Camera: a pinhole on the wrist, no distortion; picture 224 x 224 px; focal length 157.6 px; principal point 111.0 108.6 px. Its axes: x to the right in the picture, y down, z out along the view. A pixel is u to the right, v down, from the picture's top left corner.
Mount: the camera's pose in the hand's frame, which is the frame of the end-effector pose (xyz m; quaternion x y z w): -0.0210 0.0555 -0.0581 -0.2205 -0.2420 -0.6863 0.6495
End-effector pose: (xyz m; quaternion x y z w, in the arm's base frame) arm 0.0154 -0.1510 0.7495 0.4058 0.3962 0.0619 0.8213
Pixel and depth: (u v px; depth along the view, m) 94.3 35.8 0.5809
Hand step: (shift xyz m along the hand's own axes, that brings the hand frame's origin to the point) -0.2920 0.4737 0.3480
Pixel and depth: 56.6 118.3 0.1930
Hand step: -0.0075 0.2267 0.0530
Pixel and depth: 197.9 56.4 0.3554
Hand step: -0.1542 0.1262 0.3366
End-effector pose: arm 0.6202 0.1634 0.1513 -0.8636 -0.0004 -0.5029 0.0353
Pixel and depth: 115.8 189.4 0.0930
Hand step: 0.0253 0.1089 0.0189
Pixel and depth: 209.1 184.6 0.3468
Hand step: 0.1291 0.0941 0.3552
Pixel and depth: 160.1 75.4 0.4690
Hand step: -0.1337 0.2348 0.3960
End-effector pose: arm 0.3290 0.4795 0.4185 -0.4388 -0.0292 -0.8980 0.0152
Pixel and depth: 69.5 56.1 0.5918
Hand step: -0.2155 0.5516 0.3017
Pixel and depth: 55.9 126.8 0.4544
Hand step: 0.0355 0.4592 0.2033
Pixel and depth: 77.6 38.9 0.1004
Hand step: -0.0652 0.1360 0.0056
